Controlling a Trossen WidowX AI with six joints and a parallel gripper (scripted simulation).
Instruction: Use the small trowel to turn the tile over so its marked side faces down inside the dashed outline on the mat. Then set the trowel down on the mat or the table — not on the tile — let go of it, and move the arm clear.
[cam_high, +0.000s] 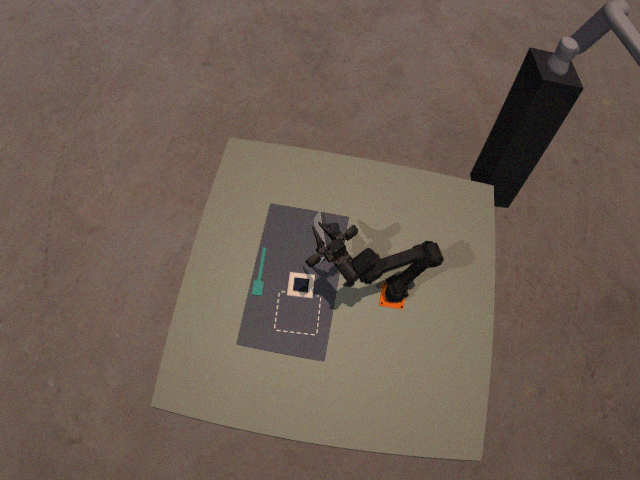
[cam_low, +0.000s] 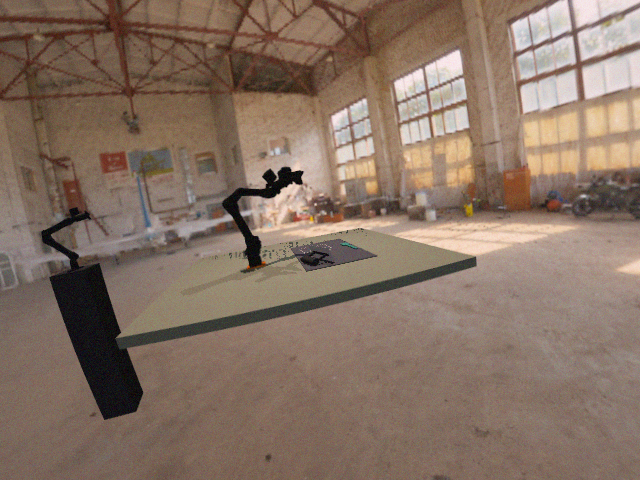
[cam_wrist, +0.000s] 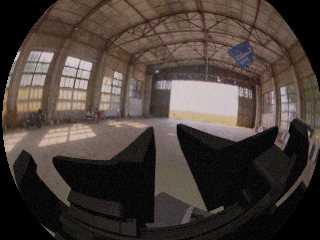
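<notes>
Right now my gripper tip is 60 mm short of the dark grey mat, 10 mm to the left of it and 480 mm above it. The rest, counted from my gripper tip: tile (30 mm ahead, 20 mm to the left, 460 mm below); then teal trowel (200 mm ahead, 10 mm to the right, 460 mm below).
</notes>
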